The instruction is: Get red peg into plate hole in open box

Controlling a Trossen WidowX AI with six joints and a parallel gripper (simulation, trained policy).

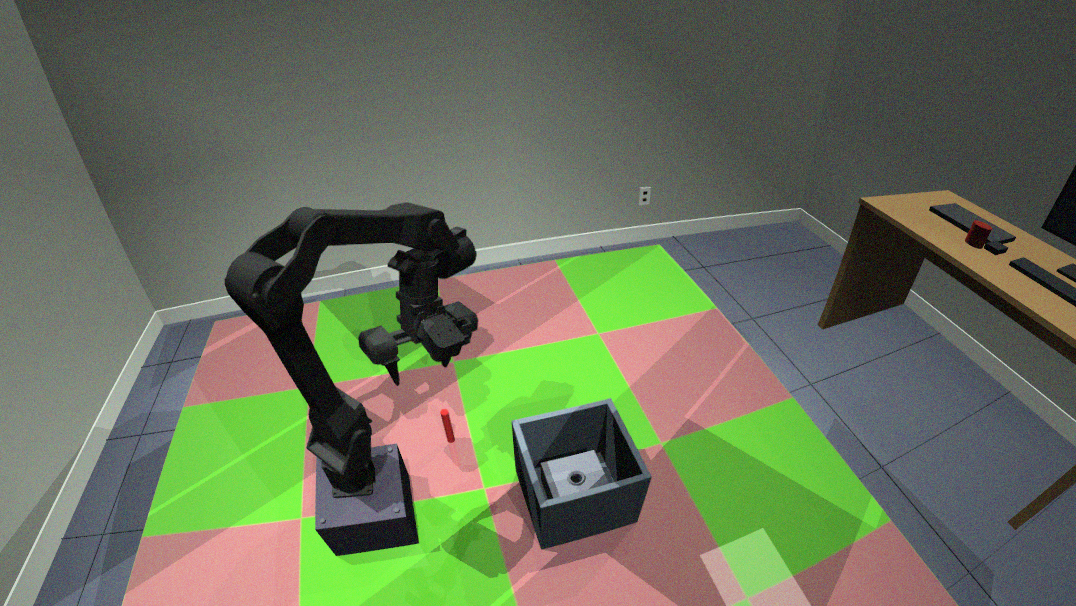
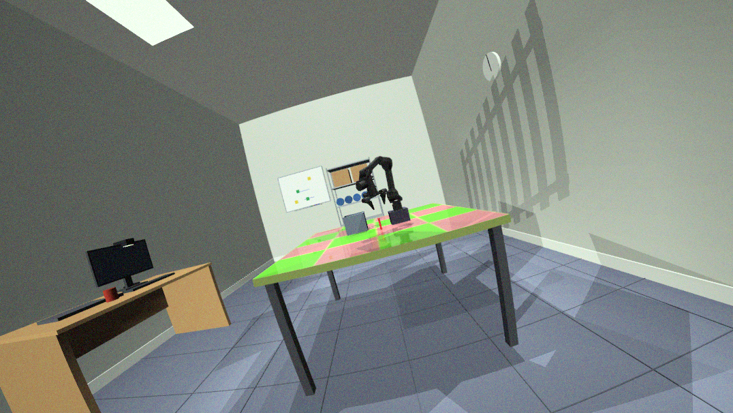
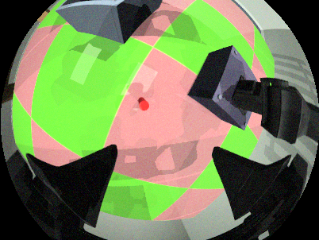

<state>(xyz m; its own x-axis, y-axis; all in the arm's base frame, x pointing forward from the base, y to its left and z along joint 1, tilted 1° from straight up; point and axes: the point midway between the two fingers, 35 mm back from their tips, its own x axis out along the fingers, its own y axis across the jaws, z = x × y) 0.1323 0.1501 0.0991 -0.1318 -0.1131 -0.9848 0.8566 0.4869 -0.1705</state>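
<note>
The red peg is 12 cm below my gripper tip, 3 cm ahead of it and 2 cm to the right of it. From my gripper tip the other things lie so: light grey plate (21 cm ahead, 18 cm to the right, 11 cm below).
</note>
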